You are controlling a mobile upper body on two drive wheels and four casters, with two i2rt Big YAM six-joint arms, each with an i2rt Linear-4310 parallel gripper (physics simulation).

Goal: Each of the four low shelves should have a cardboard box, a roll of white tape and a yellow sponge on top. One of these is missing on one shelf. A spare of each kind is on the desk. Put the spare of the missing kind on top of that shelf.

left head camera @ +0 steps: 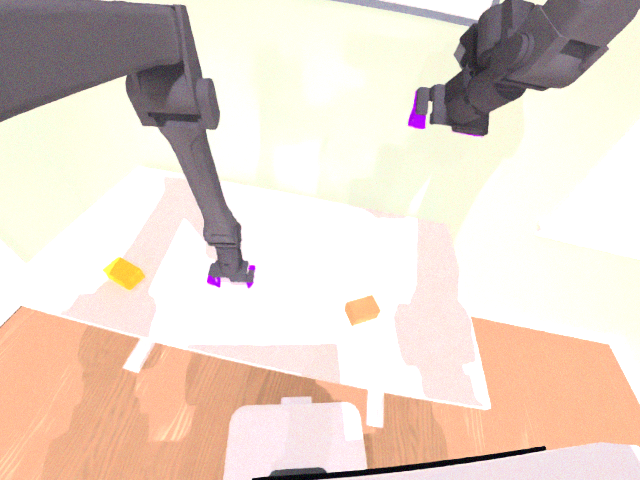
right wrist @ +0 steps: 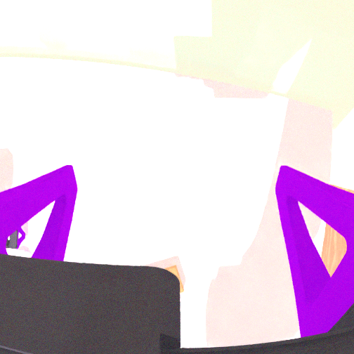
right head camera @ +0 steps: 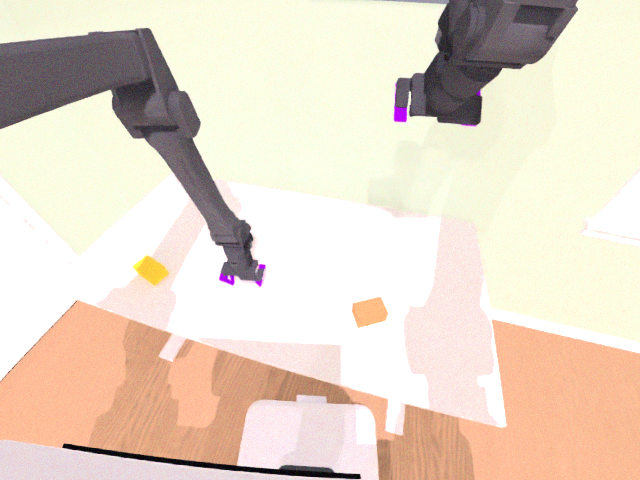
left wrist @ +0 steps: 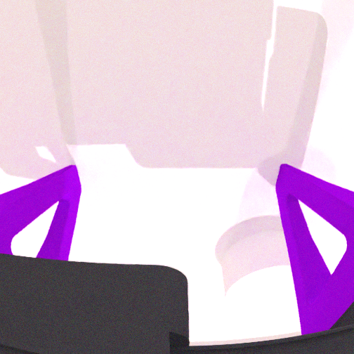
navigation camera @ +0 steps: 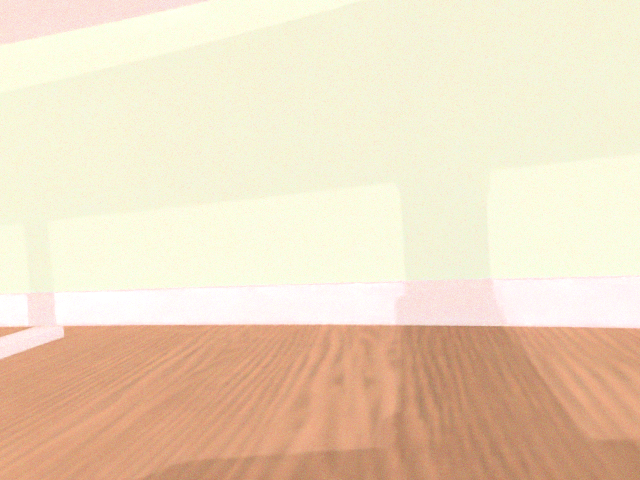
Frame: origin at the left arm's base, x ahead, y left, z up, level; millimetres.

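Seen in the pictures: left gripper, fingertip midpoint: (left head camera: 234,286) (right head camera: 247,284); right gripper, fingertip midpoint: (left head camera: 431,125) (right head camera: 423,117).
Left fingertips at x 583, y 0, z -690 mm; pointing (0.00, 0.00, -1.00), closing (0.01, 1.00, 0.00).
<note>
A point is followed by its place in that frame.
A yellow sponge (left head camera: 125,273) @(x 592, y 337, z -645 mm) (right head camera: 151,270) @(x 591, y 334, z -645 mm) lies at the left of the white desk (left head camera: 310,248) @(x 759, y -258, z -690 mm) (right head camera: 320,248) @(x 758, y -246, z -690 mm). An orange-brown cardboard box (left head camera: 362,310) @(x 470, y -401, z -640 mm) (right head camera: 369,312) @(x 470, y -405, z -640 mm) lies right of the middle; a corner of it shows in the right wrist view (right wrist: 175,275). My left gripper (left head camera: 231,283) @(x 583, y 0, z -690 mm) (right head camera: 242,280) @(x 583, y 0, z -690 mm) (left wrist: 178,175) is open over the desk between them. In the left wrist view a pale round shape, likely the white tape roll (left wrist: 252,250), lies by the finger at the right, partly behind it and washed out. My right gripper (left head camera: 444,129) (right head camera: 434,122) @(x 607, y -451, z -125 mm) (right wrist: 176,176) is open, high above the desk's far side. The low shelves do not show.
A white chair (left head camera: 297,439) (right head camera: 310,439) stands at the desk's near edge. A pale wall (left head camera: 330,129) @(x 1115, y -323, z -376 mm) (right head camera: 310,103) @(x 1150, y -190, z -295 mm) (navigation camera: 258,155) @(x 1176, y -84, z -1026 mm) rises behind the desk. Wooden floor (left head camera: 547,372) @(x 433, y -1756, z -1409 mm) (right head camera: 563,392) @(x 431, y -1541, z -1409 mm) (navigation camera: 258,403) @(x 794, y -123, z -1410 mm) shows around the desk and in the navigation view.
</note>
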